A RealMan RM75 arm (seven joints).
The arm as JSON. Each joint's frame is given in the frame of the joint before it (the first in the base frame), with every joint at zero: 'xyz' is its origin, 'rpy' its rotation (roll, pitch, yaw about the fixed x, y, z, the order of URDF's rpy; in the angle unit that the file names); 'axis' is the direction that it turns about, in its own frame. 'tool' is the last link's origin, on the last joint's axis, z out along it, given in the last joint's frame.
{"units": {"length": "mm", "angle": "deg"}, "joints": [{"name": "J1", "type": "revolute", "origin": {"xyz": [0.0, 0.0, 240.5], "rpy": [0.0, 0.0, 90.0]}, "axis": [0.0, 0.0, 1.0]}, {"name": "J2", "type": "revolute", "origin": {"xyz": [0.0, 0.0, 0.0], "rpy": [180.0, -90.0, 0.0]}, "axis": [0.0, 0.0, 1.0]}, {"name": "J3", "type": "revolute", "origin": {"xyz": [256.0, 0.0, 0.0], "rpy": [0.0, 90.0, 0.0]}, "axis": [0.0, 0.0, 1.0]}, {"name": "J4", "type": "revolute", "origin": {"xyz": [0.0, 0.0, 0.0], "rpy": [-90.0, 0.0, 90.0]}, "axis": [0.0, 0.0, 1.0]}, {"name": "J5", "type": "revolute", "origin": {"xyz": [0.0, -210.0, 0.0], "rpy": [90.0, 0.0, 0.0]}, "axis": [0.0, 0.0, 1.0]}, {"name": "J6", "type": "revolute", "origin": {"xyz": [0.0, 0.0, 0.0], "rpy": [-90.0, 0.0, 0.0]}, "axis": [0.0, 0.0, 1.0]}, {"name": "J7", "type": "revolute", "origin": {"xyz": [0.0, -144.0, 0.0], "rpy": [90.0, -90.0, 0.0]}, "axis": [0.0, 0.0, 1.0]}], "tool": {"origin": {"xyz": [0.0, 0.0, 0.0], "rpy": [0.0, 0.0, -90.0]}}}
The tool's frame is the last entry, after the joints.
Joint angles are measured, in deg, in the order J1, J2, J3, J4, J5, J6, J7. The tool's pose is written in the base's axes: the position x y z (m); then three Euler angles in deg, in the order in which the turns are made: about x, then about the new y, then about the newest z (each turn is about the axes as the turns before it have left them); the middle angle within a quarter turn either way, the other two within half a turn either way. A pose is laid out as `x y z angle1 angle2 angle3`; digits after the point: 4 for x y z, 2 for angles.
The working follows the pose.
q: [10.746 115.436 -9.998 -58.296 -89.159 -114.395 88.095]
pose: 0.3116 0.2134 0.1915 -115.25 -34.65 46.17
Where each joint sits with the arm in this pose, in the base's axes (m; each line is computed from the numbers above, not from the rounded line before):
J1: 0.0000 0.0000 0.2405
J2: 0.0000 0.0000 0.2405
J3: 0.2271 0.0431 0.1305
J4: 0.2271 0.0431 0.1305
J5: 0.3935 0.1063 0.2420
J6: 0.3935 0.1063 0.2420
J7: 0.3116 0.2134 0.1915
the tool: 0.3116 0.2134 0.1915

